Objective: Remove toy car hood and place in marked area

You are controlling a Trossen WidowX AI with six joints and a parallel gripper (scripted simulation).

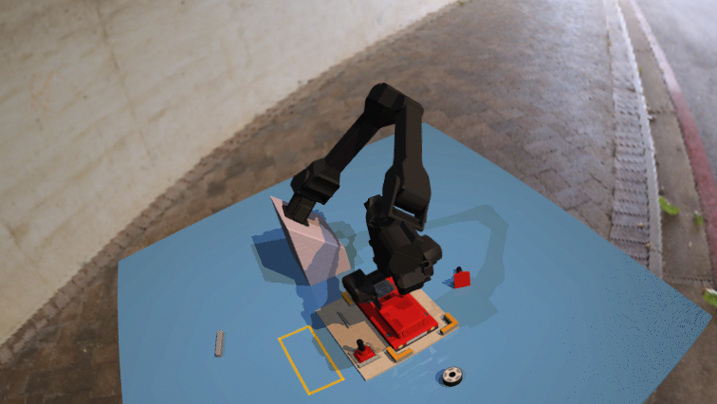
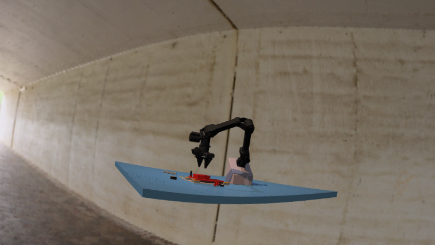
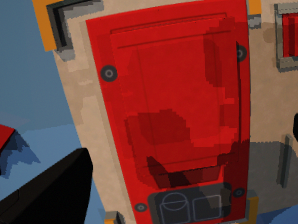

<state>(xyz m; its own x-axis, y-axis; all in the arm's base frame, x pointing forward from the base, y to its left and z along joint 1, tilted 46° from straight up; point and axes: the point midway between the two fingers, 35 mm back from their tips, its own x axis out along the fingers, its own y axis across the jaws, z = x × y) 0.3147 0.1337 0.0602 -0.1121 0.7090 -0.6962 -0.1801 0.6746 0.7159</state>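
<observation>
My gripper tip is 60 mm above the hood. From my gripper tip the other things lie so: wheel 190 mm ahead, 30 mm to the left, 90 mm below.
</observation>
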